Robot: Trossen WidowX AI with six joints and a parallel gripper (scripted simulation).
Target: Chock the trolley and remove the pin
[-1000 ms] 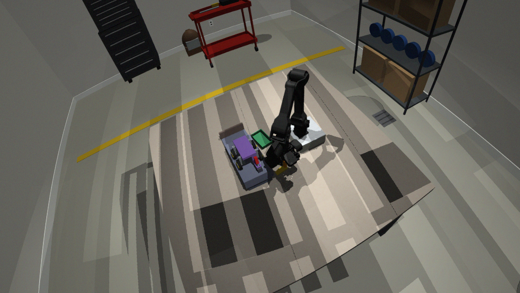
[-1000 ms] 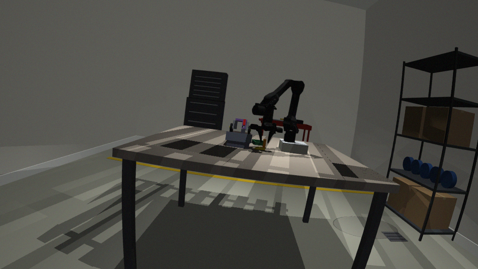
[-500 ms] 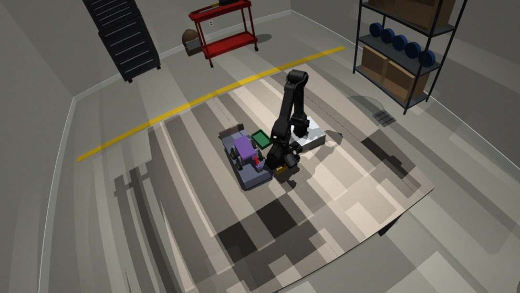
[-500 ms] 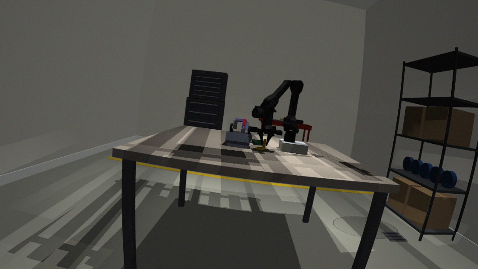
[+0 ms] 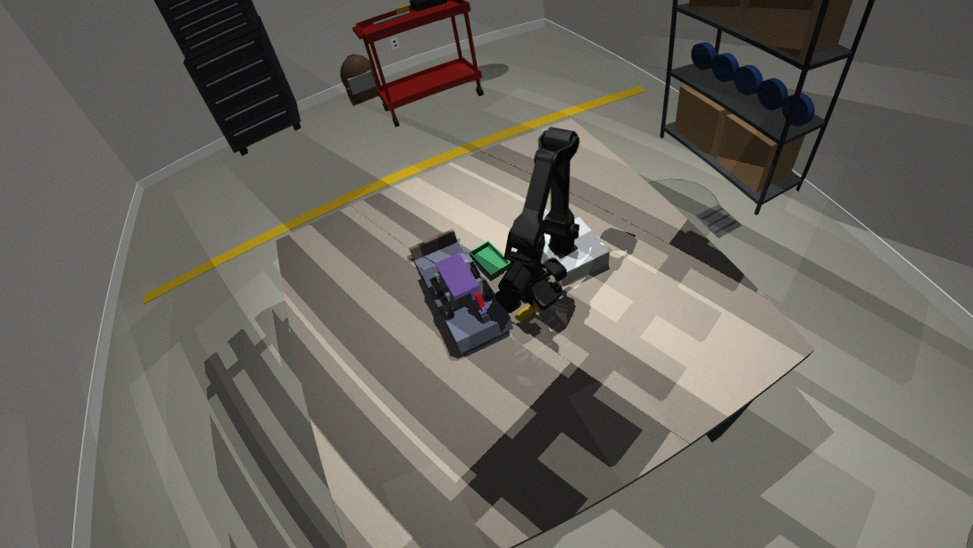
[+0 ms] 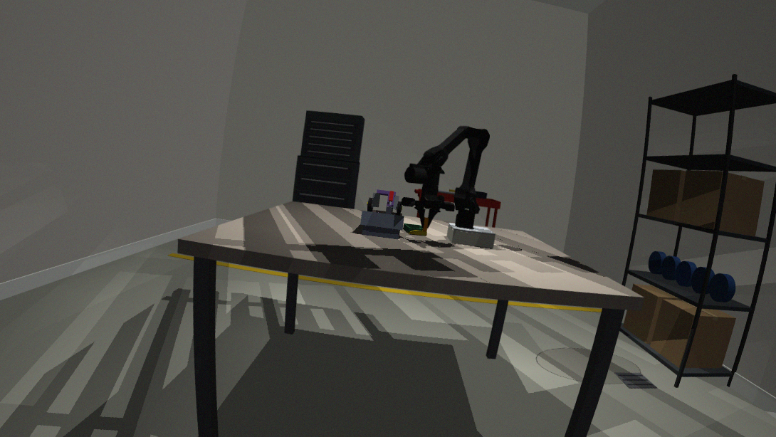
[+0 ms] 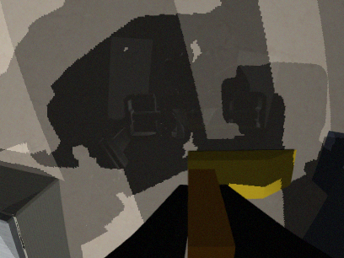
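Right now the purple trolley is 140 mm ahead of my gripper tip, 120 mm to the right of it and 60 mm above it. The rest, counted from my gripper tip: red-headed stop pin (130 mm ahead, 80 mm above, 20 mm to the right); then green tray (240 mm to the right, 60 mm below); then yellow chock (20 mm ahead, 10 mm below).
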